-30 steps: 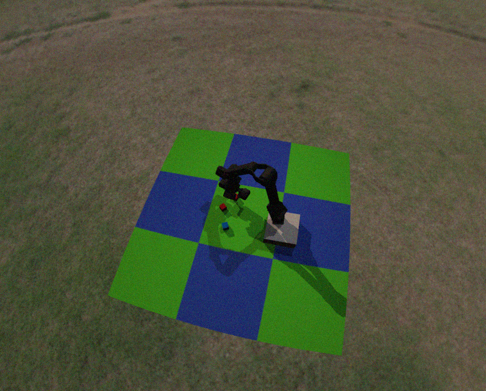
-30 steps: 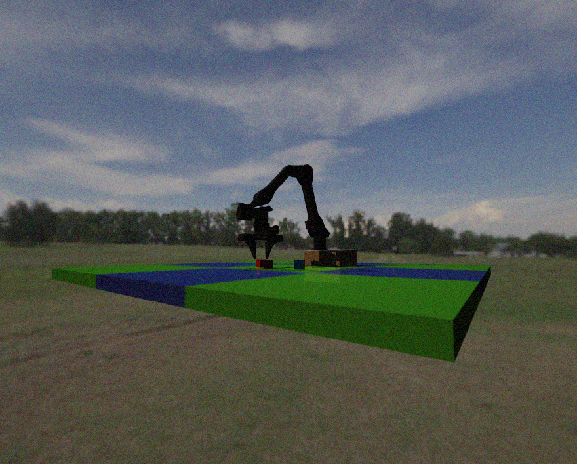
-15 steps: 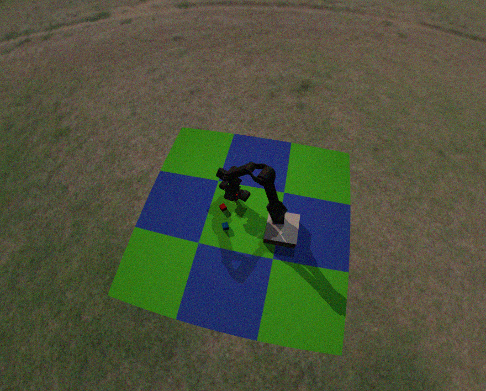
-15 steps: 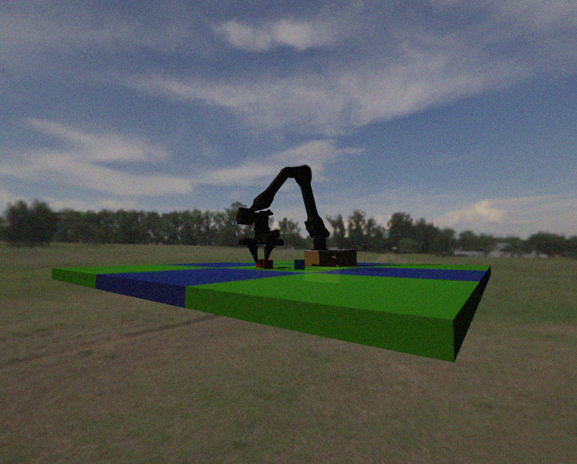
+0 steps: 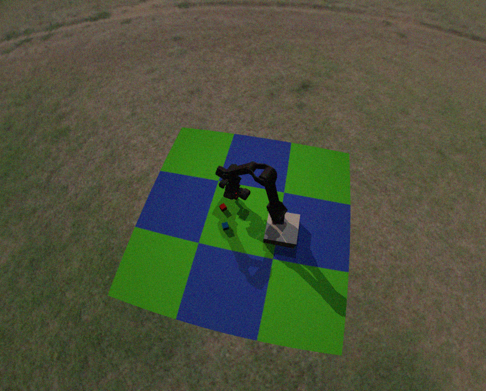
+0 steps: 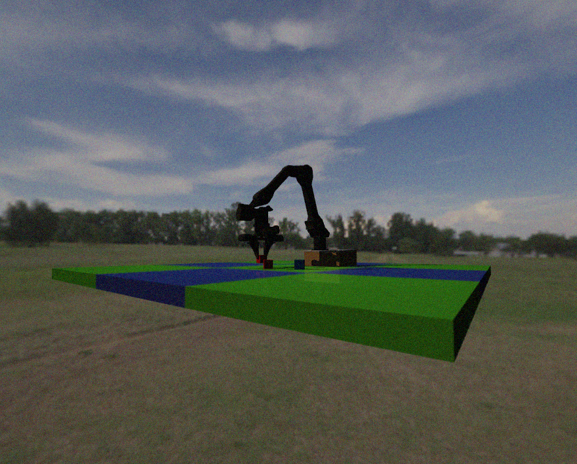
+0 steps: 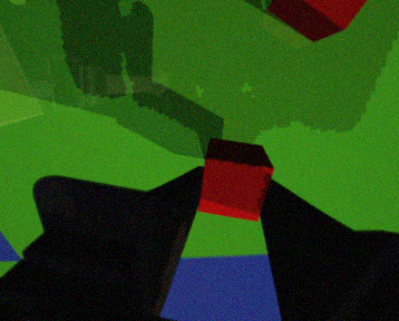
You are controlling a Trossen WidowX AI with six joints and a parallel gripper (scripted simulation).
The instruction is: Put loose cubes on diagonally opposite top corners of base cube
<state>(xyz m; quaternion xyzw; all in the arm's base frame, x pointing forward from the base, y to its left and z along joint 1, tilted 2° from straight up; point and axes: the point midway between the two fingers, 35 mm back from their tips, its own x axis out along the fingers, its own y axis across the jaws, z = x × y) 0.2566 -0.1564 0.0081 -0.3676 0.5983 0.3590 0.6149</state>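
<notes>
The blue cube lies 4 cm ahead of my gripper tip, 20 cm to the left of it and 2 cm below it. The rest, counted from my gripper tip: red cube right at my gripper tip.
</notes>
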